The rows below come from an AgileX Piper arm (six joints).
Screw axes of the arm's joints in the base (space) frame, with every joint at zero. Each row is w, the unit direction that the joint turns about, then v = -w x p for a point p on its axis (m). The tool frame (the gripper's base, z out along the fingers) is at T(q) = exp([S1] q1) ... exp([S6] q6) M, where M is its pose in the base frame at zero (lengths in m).
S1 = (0, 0, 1, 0.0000, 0.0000, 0.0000)
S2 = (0, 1, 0, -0.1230, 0.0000, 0.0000)
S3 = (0, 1, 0, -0.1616, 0.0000, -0.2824)
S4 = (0.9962, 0, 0.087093, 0.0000, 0.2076, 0.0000)
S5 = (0, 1, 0, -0.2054, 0.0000, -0.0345)
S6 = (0.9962, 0, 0.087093, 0.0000, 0.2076, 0.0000)
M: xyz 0.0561 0.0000 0.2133 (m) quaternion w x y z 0.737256 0 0.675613 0
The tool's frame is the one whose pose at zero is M.
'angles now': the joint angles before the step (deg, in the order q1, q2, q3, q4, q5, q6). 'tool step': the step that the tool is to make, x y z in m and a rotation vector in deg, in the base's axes. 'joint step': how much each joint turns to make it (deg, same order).
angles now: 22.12, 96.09, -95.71, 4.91, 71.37, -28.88
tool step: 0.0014, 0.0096, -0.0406, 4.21, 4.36, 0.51
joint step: 0.00, 1.05, 7.86, 6.11, -6.32, -1.49
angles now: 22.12, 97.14, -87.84, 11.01, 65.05, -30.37
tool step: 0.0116, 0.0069, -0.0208, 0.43, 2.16, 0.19
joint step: 0.02, 3.43, 0.04, 1.49, -1.54, -0.69
